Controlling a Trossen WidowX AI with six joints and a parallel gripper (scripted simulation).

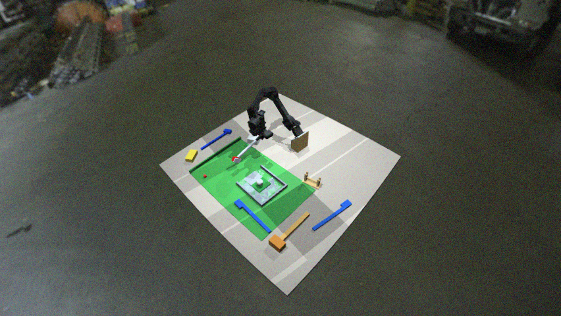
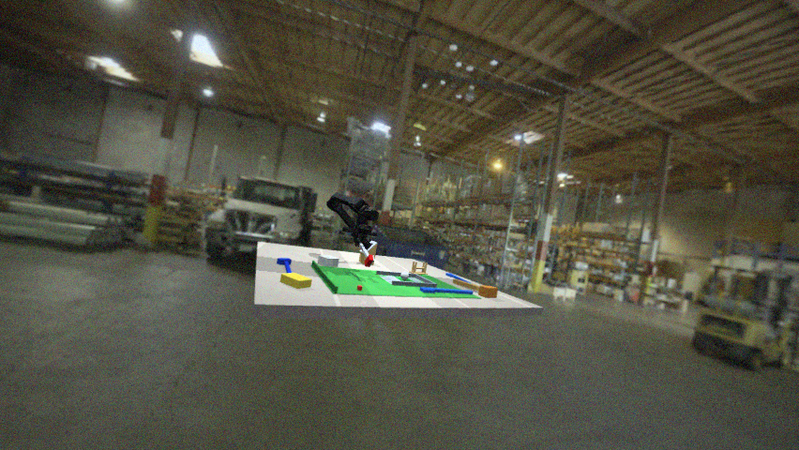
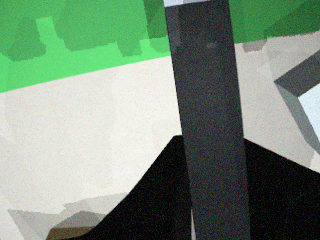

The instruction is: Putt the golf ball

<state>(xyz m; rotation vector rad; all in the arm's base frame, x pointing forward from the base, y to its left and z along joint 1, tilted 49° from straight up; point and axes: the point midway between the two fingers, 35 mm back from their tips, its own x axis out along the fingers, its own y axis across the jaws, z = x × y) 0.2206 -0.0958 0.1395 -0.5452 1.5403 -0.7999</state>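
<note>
Now: the red putter 120 mm ahead of my gripper tip and 10 mm to the right of it. The rest, counted from my gripper tip: white golf ball: 230 mm ahead, 190 mm to the left, 100 mm below; then wooden stand: 20 mm ahead, 440 mm to the left, 90 mm below; then white block: 50 mm behind, 130 mm to the right, 100 mm below.
</note>
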